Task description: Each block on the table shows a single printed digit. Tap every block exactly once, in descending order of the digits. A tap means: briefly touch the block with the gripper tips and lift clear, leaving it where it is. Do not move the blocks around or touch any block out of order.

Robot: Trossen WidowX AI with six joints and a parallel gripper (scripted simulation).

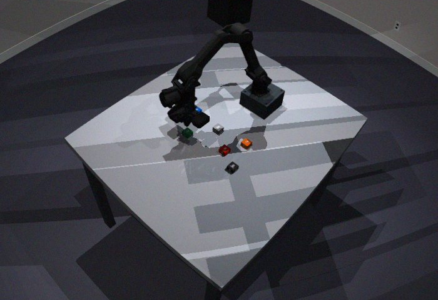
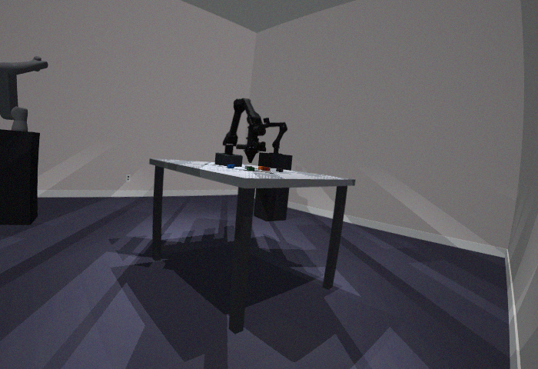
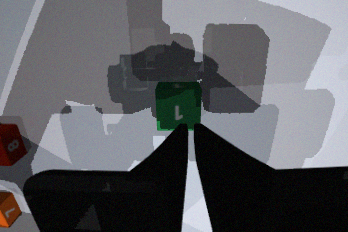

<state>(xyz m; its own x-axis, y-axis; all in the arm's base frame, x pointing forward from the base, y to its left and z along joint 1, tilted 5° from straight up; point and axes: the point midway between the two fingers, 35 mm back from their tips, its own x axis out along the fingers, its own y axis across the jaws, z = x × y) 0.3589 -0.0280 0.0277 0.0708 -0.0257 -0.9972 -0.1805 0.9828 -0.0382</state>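
My gripper tip is 1 cm to the right of the green block and 3 cm above it. The rest, counted from my gripper tip: grey block 11 cm behind, 6 cm to the left, 3 cm below; then red block 7 cm behind, 16 cm to the left, 3 cm below; then blue block 10 cm behind, 7 cm to the right, 3 cm below.
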